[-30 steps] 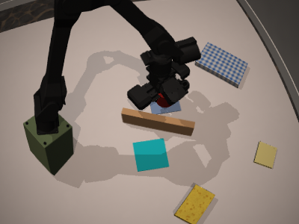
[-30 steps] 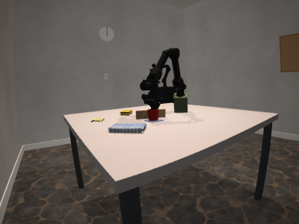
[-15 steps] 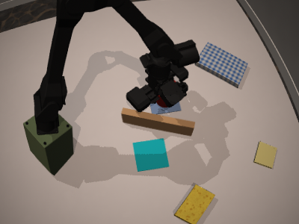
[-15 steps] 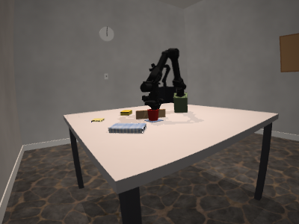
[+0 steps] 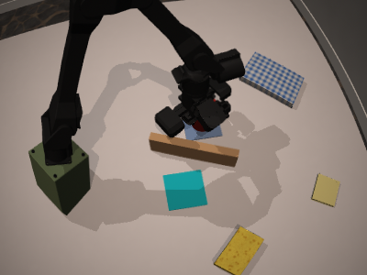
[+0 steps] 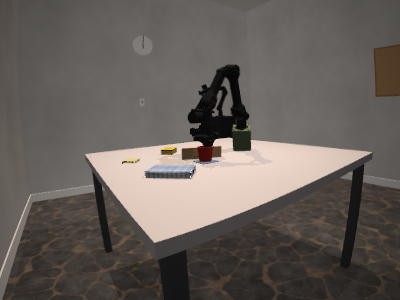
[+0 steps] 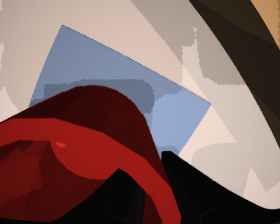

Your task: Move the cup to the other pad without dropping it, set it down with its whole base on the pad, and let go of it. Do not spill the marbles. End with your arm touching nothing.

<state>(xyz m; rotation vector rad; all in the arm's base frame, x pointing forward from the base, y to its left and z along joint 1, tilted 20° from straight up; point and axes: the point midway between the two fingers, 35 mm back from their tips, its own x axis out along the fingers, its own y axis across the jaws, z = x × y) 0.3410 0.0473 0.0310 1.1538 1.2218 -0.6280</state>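
The red cup lies 3 cm ahead of my hand, 1 cm to the left of it and 5 cm below it. Round my hand: green marble: 5 cm ahead, 5 cm below; red marble: 4 cm ahead, 2 cm to the left, 5 cm below; blue marble: 1 cm ahead, 1 cm to the left, 5 cm below.
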